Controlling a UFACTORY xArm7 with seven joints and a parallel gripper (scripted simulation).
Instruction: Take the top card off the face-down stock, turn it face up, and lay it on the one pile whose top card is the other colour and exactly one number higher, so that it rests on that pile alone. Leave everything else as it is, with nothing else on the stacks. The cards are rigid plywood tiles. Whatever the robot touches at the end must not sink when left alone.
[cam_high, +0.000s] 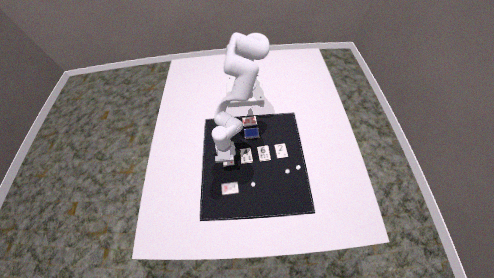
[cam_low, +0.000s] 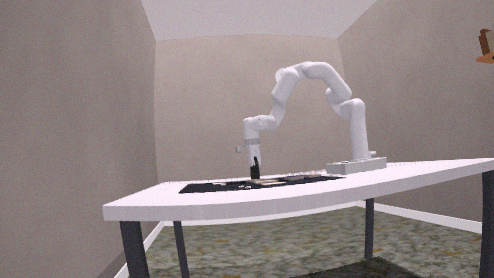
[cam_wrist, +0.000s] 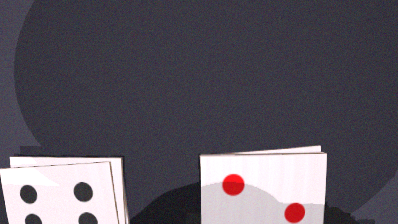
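The black mat lies 20 mm ahead of my hand, 140 mm to the left of it and 40 mm below it.
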